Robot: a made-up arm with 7 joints.
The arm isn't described. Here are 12 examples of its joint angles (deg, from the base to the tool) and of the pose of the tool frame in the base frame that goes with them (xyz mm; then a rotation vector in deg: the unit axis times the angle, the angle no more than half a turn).
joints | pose
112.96 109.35 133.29 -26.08 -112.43 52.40 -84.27 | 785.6 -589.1 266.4 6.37 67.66 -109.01
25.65 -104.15 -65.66 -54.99 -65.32 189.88 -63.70 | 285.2 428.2 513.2 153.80 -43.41 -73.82
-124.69 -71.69 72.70 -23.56 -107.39 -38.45 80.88 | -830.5 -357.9 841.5 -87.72 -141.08 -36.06
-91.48 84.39 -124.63 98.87 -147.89 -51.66 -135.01 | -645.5 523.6 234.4 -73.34 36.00 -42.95
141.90 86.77 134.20 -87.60 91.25 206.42 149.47 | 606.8 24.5 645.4 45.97 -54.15 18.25
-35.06 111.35 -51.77 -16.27 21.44 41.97 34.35 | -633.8 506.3 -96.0 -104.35 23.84 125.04
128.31 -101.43 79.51 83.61 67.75 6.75 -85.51 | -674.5 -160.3 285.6 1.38 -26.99 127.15
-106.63 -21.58 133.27 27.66 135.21 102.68 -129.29 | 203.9 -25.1 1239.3 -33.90 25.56 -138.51
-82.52 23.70 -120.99 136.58 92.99 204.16 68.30 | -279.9 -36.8 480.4 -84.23 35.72 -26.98
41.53 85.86 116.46 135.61 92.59 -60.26 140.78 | -8.6 182.4 103.2 86.73 -53.41 47.66
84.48 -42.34 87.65 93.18 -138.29 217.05 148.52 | -303.9 305.2 911.5 -60.29 110.87 -120.98
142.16 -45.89 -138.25 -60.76 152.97 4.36 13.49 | -807.4 413.1 556.1 24.08 175.21 -2.27
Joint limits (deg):
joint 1: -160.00..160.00
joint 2: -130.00..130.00
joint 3: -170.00..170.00
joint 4: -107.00..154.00
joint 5: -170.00..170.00
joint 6: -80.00..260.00
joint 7: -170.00..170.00
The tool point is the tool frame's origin. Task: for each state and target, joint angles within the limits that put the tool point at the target. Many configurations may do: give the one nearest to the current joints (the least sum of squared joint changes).
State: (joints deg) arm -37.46 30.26 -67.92 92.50 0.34 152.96 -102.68
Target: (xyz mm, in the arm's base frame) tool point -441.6 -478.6 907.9
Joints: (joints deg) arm -9.11 41.08 -79.05 87.16 -3.62 116.00 -102.68
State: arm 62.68 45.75 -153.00 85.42 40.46 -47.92 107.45
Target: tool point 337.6 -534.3 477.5
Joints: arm 73.22 17.61 -140.26 92.70 42.29 -68.33 107.45
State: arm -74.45 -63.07 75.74 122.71 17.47 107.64 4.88
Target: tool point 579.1 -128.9 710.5
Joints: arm -67.45 -47.75 95.03 102.69 5.25 102.46 4.88
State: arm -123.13 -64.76 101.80 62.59 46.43 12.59 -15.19
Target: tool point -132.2 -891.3 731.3
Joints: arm -127.15 -71.91 97.58 40.78 42.30 15.29 -15.19
